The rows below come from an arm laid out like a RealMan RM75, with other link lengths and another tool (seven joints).
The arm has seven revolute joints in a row. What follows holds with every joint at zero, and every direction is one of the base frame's. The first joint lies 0.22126 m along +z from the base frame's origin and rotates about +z. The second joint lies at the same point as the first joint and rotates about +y. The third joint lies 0.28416 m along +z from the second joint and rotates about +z. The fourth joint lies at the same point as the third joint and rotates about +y. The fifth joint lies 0.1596 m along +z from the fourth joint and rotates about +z. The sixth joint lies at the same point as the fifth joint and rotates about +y. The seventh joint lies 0.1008 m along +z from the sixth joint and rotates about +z. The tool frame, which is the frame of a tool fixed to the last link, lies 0.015 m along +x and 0.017 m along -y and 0.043 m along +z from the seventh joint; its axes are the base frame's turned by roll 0, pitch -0.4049 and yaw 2.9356 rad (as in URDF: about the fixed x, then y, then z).
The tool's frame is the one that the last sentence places.
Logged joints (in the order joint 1, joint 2, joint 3, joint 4, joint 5, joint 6, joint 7), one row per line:
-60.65, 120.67, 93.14, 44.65, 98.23, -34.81, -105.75
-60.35, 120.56, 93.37, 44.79, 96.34, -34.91, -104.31
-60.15, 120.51, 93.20, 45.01, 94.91, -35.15, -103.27
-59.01, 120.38, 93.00, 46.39, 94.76, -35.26, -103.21
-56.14, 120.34, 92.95, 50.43, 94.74, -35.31, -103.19
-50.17, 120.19, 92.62, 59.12, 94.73, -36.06, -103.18
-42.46, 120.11, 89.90, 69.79, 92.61, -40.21, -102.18
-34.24, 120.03, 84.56, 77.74, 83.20, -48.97, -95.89
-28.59, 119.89, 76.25, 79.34, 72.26, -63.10, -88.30
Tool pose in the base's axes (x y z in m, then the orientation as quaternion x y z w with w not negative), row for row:
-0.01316, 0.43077, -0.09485, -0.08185, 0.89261, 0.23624, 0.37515
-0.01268, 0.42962, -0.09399, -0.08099, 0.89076, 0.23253, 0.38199
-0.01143, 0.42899, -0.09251, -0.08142, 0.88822, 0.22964, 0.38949
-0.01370, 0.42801, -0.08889, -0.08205, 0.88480, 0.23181, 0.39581
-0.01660, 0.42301, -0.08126, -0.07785, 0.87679, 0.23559, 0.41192
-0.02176, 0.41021, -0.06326, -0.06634, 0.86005, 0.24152, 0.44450
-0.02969, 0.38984, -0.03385, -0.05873, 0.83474, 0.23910, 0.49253
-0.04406, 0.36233, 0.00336, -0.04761, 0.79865, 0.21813, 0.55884
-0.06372, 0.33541, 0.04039, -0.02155, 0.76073, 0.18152, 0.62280
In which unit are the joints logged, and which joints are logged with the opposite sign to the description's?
The joints are logged in degrees. Opposite sign: joint 2, joint 6.
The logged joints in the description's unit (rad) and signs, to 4 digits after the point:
-1.0585, -2.1061, 1.6256, 0.7793, 1.7144, 0.6075, -1.8457
-1.0533, -2.1042, 1.6296, 0.7817, 1.6815, 0.6093, -1.8206
-1.0498, -2.1033, 1.6266, 0.7856, 1.6565, 0.6135, -1.8024
-1.0299, -2.1010, 1.6232, 0.8097, 1.6539, 0.6154, -1.8014
-0.9798, -2.1003, 1.6223, 0.8802, 1.6535, 0.6163, -1.8010
-0.8756, -2.0977, 1.6165, 1.0318, 1.6534, 0.6294, -1.8008
-0.7411, -2.0963, 1.5691, 1.2181, 1.6163, 0.7018, -1.7834
-0.5976, -2.0949, 1.4759, 1.3568, 1.4521, 0.8547, -1.6736
-0.4990, -2.0925, 1.3308, 1.3847, 1.2612, 1.1013, -1.5411

